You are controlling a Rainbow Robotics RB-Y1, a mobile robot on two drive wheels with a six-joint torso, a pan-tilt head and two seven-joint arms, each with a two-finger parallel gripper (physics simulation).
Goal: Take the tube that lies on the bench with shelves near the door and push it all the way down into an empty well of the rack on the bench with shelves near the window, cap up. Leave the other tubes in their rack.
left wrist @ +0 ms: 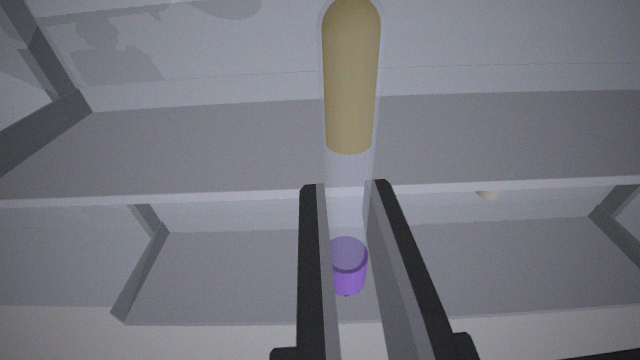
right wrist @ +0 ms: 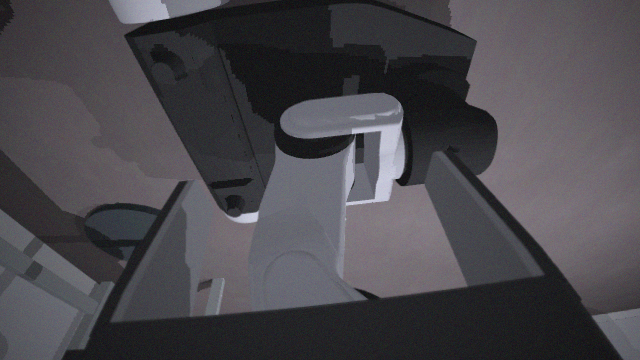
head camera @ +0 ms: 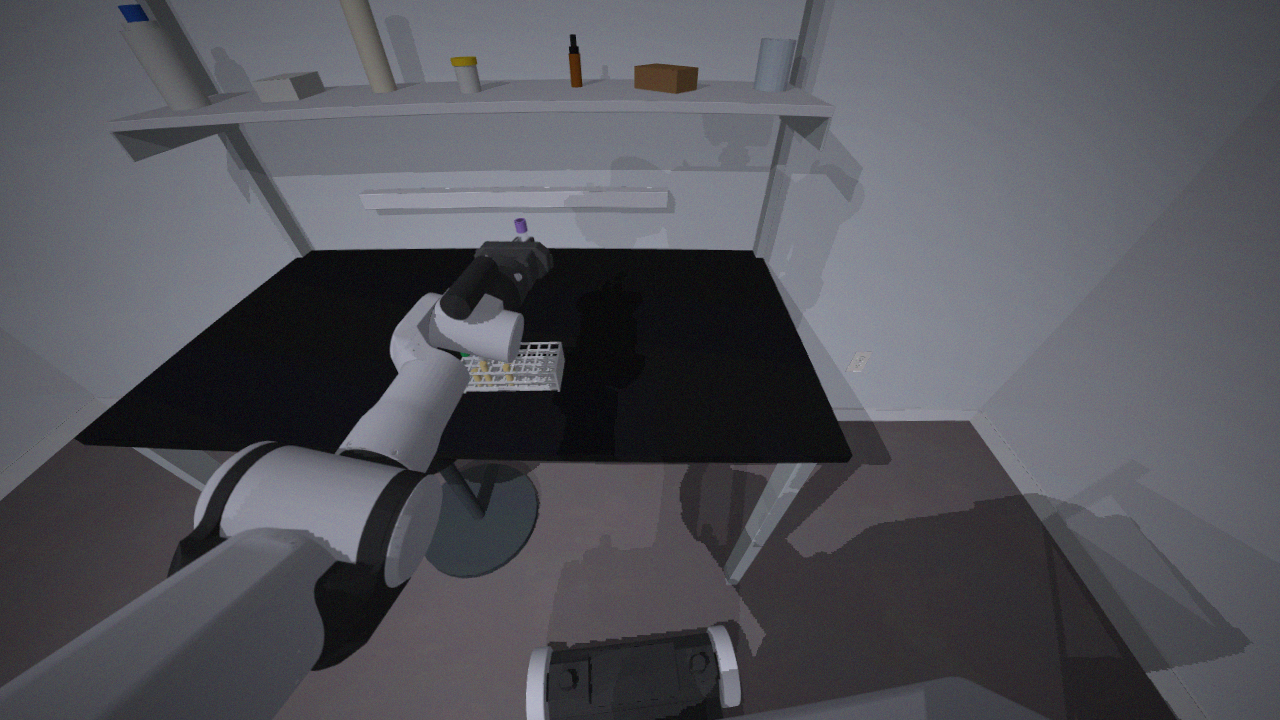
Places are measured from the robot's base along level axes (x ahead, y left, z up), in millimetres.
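Pixels of known places: left gripper, between the fingertips: (left wrist: pixel 344 198) (head camera: pixel 526 241); right gripper, between the fingertips: (right wrist: pixel 316 181); robot's base, origin of its link: (head camera: pixel 633 680).
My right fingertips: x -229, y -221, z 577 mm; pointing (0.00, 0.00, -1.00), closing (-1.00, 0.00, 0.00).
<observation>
For each thing: its top centre in the pictures, then the offset to it from my right fingertips. "spot": a spot on its surface instead. Level surfaces: height alone.
- clear tube with a purple cap, centre of its top: (left wrist: pixel 344 275) (head camera: pixel 519 219) dx +749, dy +359, dz +652 mm
- white wire rack, a spot on its surface: (head camera: pixel 559 367) spot: dx +670, dy +327, dz +374 mm
- black bench, height of its surface: dz +338 mm
- brown box, a spot on its surface: (head camera: pixel 665 77) spot: dx +1022, dy +75, dz +820 mm
- brown bottle, a spot on its surface: (head camera: pixel 575 69) spot: dx +1105, dy +255, dz +827 mm
- yellow-lidded jar, a spot on its surface: (head camera: pixel 467 76) spot: dx +1070, dy +473, dz +824 mm
- round stool base, centre of its top: (head camera: pixel 479 514) (right wrist: pixel 144 242) dx +807, dy +785, dz -546 mm
A clear tube with a purple cap (head camera: pixel 520 225) (left wrist: pixel 348 200) and yellowish contents is between the fingers of my left gripper (head camera: pixel 528 243) (left wrist: pixel 344 198), which is shut on it. In the head camera view the purple cap shows above the fingers; the rest of the tube is hidden behind the gripper. A white wire rack (head camera: pixel 559 367) with several tubes, some with yellowish contents and one with a green cap, stands on the black bench (head camera: pixel 698 376). It lies nearer the front edge than the gripper in the picture, and my left arm hides its left part. My right gripper (right wrist: pixel 316 181) is open and empty.
Above the bench a shelf (head camera: pixel 537 102) carries a brown box (head camera: pixel 665 77), a brown bottle (head camera: pixel 575 69), a yellow-lidded jar (head camera: pixel 467 76) and other containers. A round stool base (head camera: pixel 483 537) is under the bench. A wall stands at the right.
</observation>
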